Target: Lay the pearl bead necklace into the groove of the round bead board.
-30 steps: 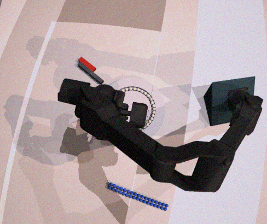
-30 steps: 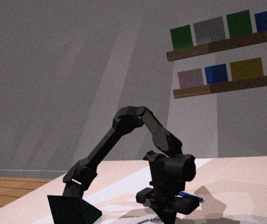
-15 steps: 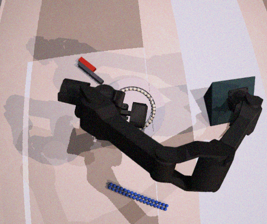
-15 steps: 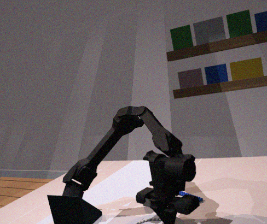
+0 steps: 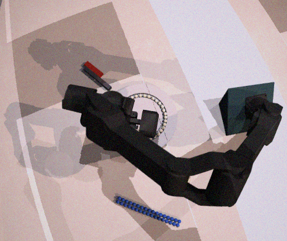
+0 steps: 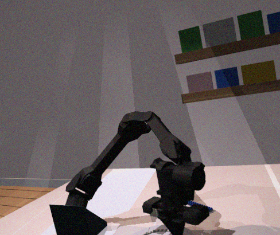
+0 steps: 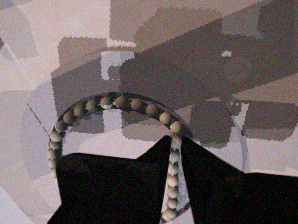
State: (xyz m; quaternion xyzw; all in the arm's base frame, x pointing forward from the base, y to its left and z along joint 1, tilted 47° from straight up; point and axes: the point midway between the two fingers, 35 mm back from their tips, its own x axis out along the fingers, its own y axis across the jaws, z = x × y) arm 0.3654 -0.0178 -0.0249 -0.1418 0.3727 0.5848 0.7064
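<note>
Now: gripper tip 5 cm past the round bead board, 2 cm to the left of it and 1 cm above it. From my gripper tip the other things lie so: small beige cube (13 cm behind, 17 cm to the left); then grey block (6 cm ahead, 18 cm to the right, 1 cm below).
</note>
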